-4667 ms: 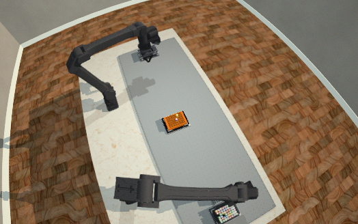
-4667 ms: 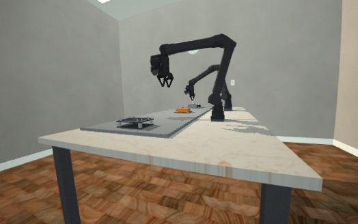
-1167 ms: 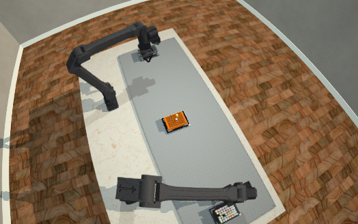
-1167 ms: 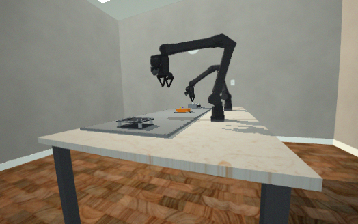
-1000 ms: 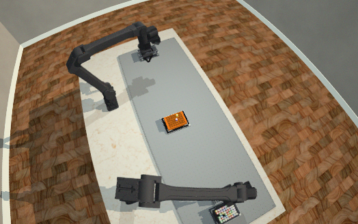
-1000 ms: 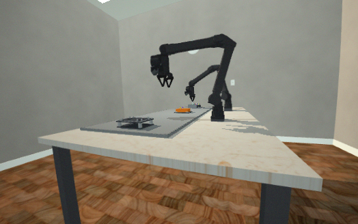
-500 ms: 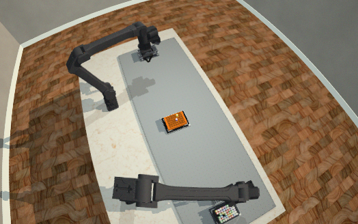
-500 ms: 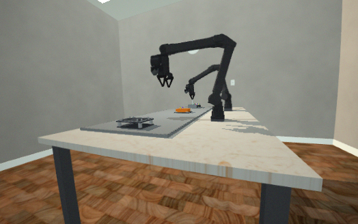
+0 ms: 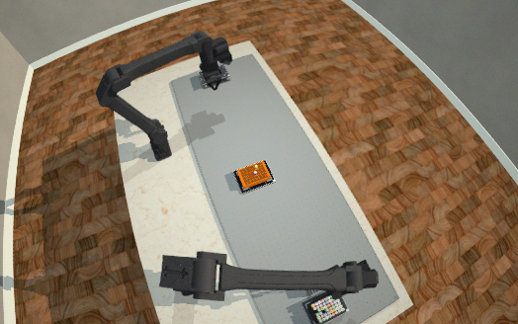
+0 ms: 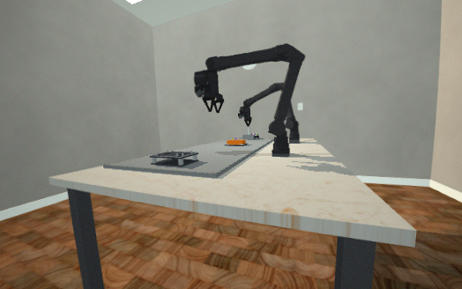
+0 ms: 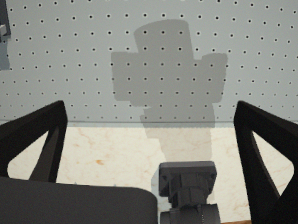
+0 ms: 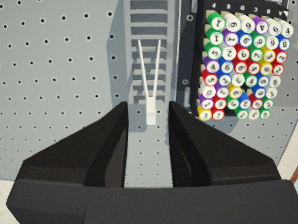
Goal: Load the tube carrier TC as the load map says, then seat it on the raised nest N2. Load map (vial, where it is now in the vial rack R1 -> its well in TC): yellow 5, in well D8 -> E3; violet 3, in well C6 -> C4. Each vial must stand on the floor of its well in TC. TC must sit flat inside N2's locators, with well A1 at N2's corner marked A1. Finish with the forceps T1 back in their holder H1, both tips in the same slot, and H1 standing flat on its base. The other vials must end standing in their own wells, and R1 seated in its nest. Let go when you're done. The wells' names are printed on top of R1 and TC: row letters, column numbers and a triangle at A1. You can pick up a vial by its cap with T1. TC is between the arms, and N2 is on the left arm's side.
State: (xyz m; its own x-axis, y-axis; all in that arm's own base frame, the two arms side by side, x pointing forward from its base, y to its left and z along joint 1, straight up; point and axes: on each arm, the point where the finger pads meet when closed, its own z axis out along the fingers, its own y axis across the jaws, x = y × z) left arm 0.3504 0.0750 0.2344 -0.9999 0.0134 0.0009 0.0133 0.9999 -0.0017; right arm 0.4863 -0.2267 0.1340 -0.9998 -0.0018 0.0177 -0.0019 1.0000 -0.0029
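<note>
Right now my right hand is 140 mm above the slotted grey holder.
</note>
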